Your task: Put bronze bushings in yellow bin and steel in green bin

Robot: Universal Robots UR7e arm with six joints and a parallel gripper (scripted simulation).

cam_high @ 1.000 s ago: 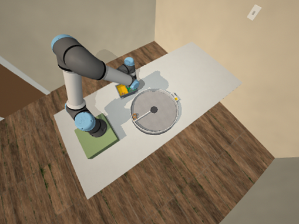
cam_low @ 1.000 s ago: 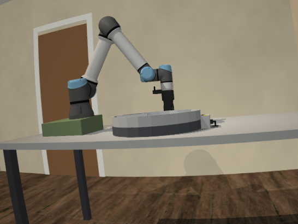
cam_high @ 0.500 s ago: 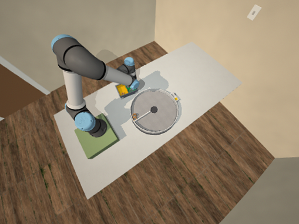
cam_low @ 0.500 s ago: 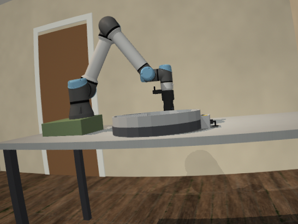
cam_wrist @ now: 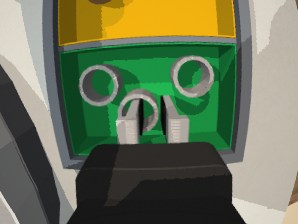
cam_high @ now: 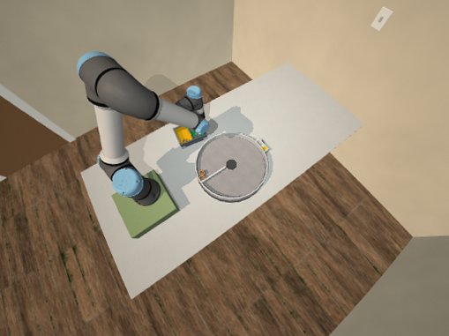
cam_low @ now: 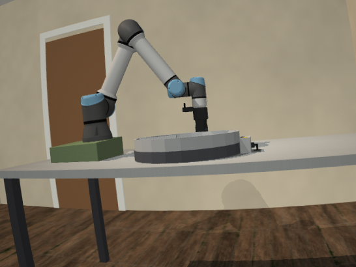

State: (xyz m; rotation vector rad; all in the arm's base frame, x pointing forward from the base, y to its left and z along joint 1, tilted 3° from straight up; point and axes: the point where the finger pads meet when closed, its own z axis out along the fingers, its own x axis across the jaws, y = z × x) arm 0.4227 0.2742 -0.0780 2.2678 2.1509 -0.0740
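My hand is 6 cm past the yellow bin. From my hand the other things lie so: grey turntable: 34 cm to the right, 7 cm ahead, 2 cm above.
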